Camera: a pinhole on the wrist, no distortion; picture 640 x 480 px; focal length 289.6 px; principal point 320.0 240.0 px. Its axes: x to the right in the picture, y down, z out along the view. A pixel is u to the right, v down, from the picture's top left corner.
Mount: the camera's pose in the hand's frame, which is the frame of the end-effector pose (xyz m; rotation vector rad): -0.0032 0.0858 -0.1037 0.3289 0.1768 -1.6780
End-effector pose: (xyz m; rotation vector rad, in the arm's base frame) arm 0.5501 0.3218 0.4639 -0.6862 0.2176 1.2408
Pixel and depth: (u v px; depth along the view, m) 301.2 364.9 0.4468
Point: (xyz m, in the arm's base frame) 0.5709 0.6264 0.6783
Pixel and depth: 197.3 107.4 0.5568
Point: 0.1939 0.3973 0.9246
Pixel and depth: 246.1 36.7 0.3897
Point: 0.3004 0.2555 0.8004
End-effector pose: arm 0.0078 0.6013 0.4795 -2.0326 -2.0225 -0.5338
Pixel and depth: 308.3 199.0 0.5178
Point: 0.0055 0.6393 0.0701
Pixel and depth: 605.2 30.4 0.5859
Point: -0.5368 0.2104 -0.0140
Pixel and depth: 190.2 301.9 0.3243
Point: 0.1460 0.7419 0.2775
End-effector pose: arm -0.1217 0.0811 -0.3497 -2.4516 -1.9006 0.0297
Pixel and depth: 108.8 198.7 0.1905
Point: 0.0217 0.0073 -0.4753
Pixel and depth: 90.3 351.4 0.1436
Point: 0.0246 0.0929 -0.4275
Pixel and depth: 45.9 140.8 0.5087
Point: 0.2079 -0.1865 -0.8851
